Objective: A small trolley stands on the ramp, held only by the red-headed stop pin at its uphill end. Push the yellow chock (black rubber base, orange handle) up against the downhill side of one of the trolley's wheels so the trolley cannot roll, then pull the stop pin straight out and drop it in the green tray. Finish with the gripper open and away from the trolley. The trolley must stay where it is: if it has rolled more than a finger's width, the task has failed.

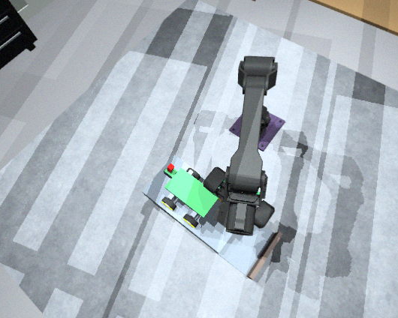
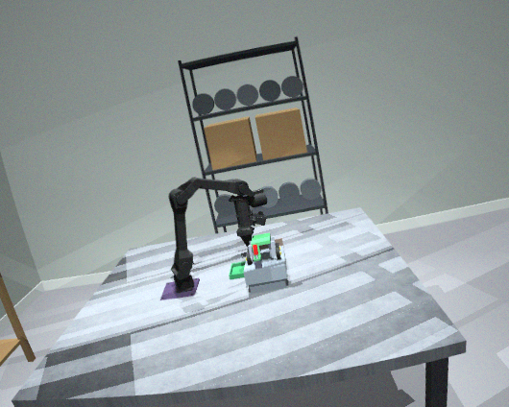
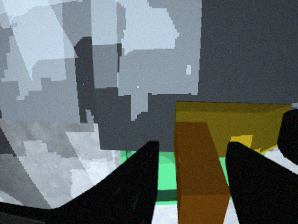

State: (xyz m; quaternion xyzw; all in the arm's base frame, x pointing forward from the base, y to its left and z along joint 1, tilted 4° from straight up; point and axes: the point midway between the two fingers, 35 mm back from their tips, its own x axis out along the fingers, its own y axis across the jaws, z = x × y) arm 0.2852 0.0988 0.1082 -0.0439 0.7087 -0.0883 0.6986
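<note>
Now: gripper tip 2 cm to the left of the yellow chock and 1 cm above it. The rest, counted from my gripper tip: grey ramp: 5 cm ahead, 10 cm to the right, 4 cm below; green tray: 6 cm behind, 2 cm to the right, 10 cm below; green-topped trolley: 5 cm ahead, 11 cm to the right, 2 cm above.
</note>
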